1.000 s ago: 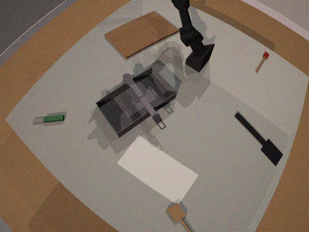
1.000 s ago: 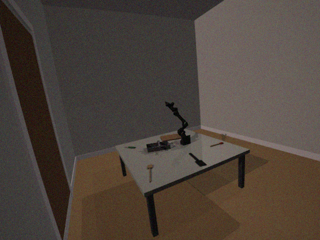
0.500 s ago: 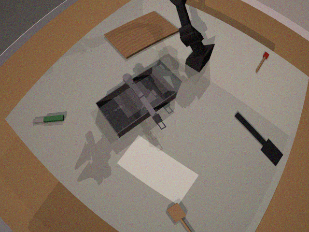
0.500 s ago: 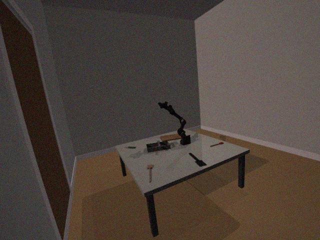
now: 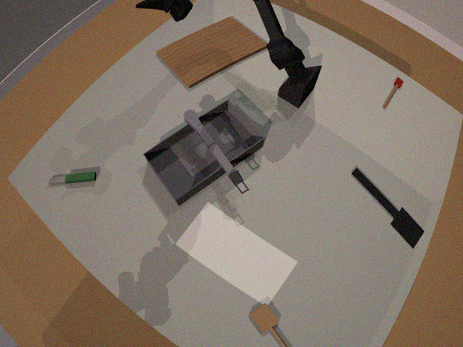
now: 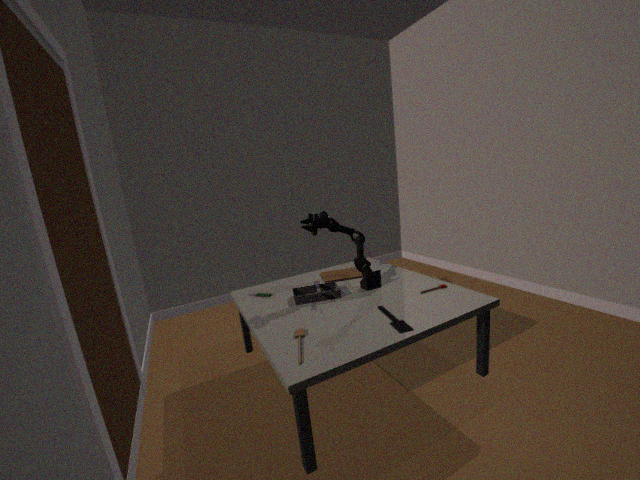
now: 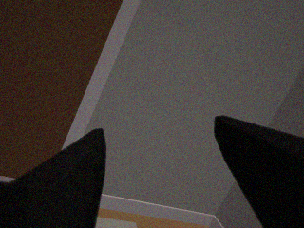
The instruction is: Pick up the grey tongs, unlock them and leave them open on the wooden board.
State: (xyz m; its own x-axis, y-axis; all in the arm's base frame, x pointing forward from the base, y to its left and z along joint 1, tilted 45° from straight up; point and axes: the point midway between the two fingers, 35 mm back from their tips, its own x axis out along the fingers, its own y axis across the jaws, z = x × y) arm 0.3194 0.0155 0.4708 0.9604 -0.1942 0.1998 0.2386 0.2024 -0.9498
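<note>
The yellow tab is 60 mm ahead of my gripper tip, 260 mm to the left of it and 420 mm below it. The rest, counted from my gripper tip: green-handled tool (330 mm ahead, 150 mm to the right, 470 mm below); then wooden board (360 mm behind, 40 mm to the right, 470 mm below); then roasting tin (40 mm ahead, 190 mm to the left, 450 mm below).
</note>
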